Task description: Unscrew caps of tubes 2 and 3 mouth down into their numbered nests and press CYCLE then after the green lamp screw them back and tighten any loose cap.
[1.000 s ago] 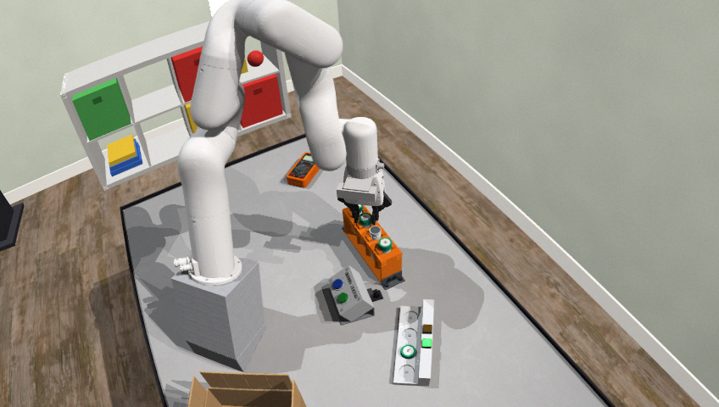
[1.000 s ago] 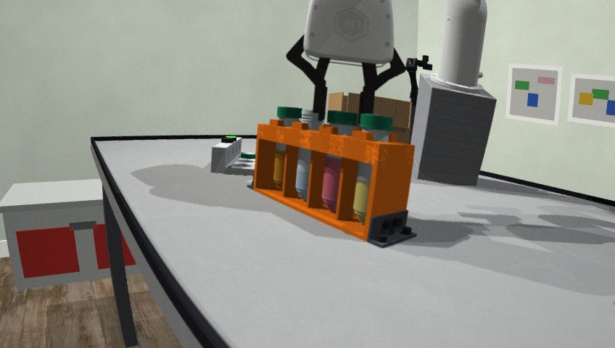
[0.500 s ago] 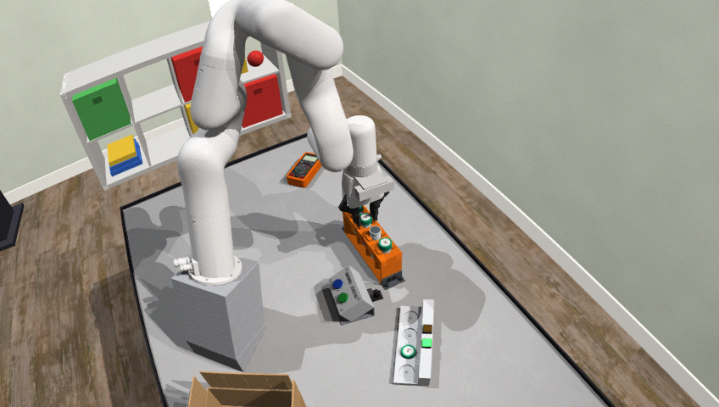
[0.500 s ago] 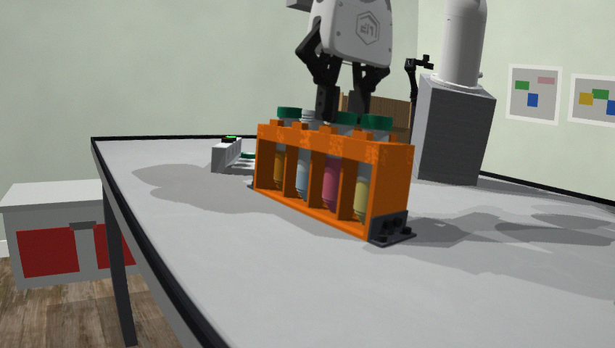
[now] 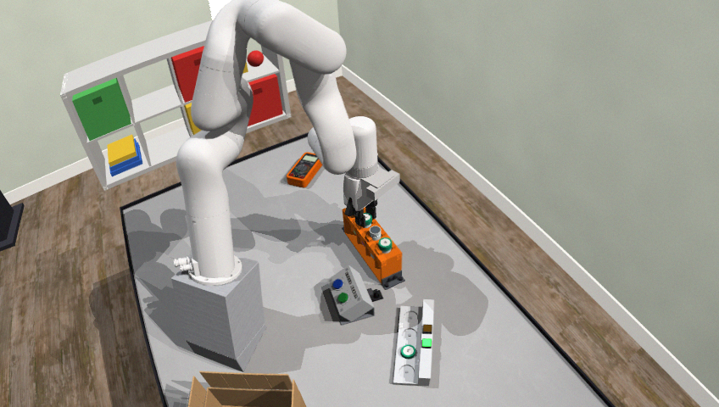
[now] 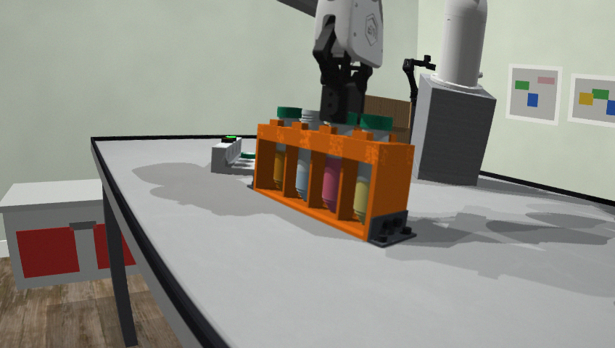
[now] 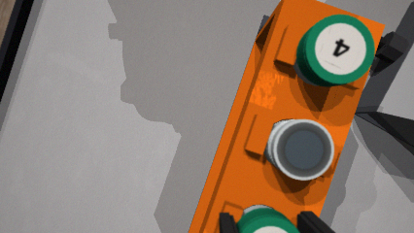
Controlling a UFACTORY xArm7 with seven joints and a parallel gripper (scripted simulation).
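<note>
Right now my hand is 10 mm above the cap 2. From my hand the other things lie so: cap 4: 10 mm ahead, 100 mm to the right, 10 mm below; then tube 3 threaded neck: 50 mm to the right, 10 mm below; then cap 1: 50 mm to the left, 10 mm below.
</note>
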